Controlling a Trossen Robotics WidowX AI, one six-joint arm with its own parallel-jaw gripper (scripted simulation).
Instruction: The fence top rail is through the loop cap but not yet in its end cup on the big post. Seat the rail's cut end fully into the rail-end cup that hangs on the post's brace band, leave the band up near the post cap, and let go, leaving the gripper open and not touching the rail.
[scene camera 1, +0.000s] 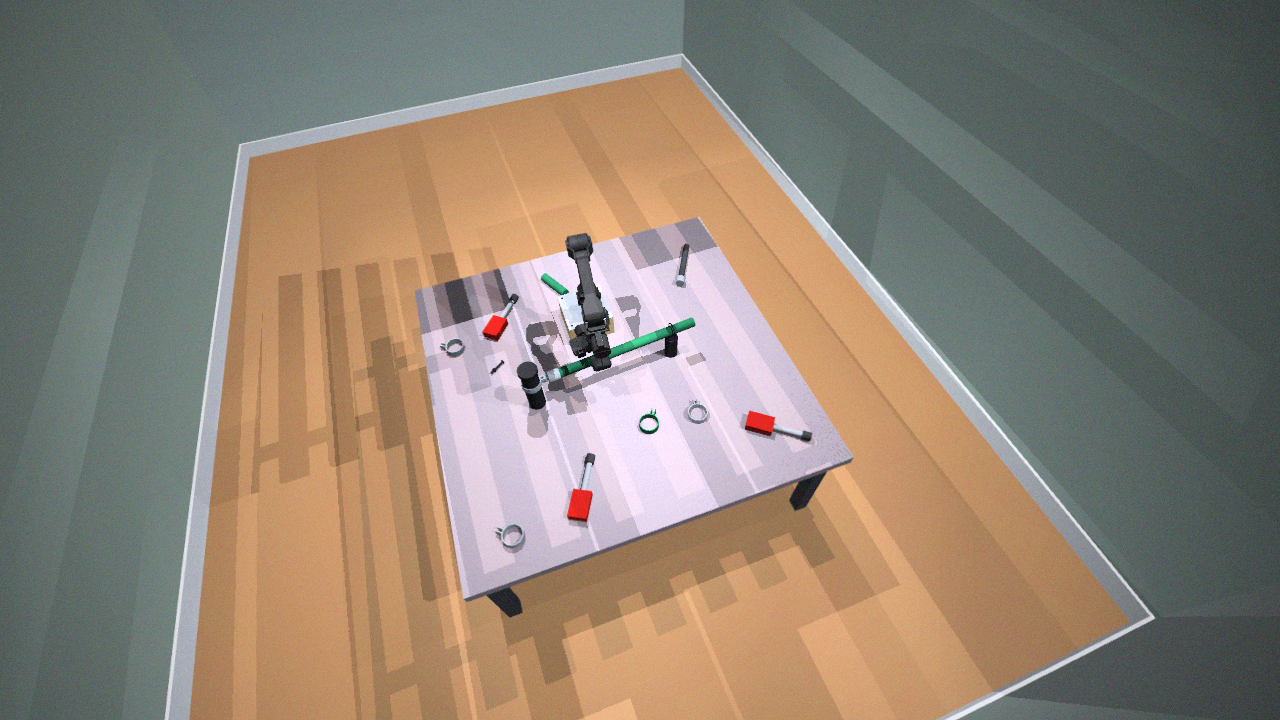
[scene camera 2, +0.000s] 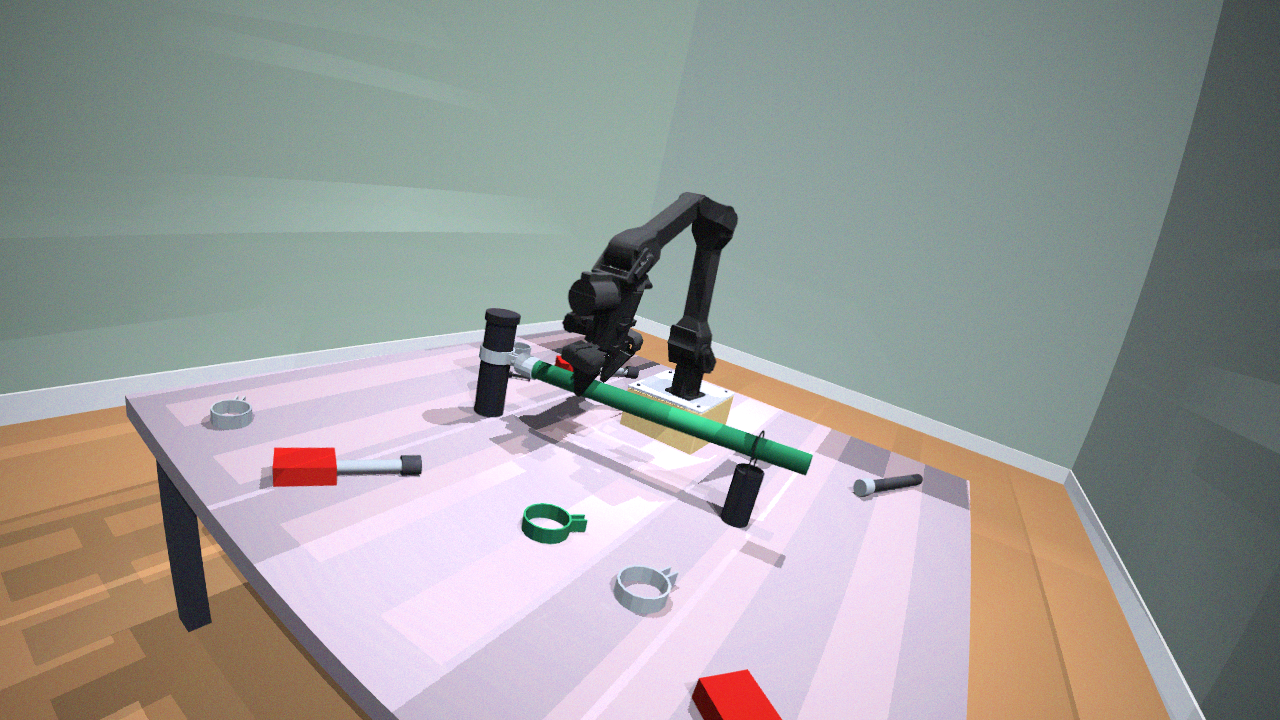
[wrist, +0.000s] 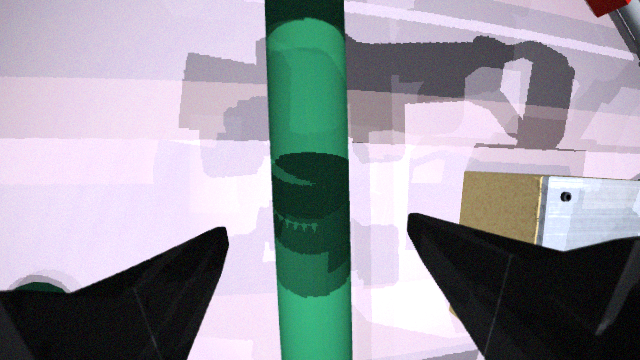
The gripper (scene camera 2: 590, 388): 1.03 m from the lens. A green top rail (scene camera 2: 711, 431) is 0.93 m from the lens. A black post (scene camera 2: 747, 479) is 0.92 m from the lens.
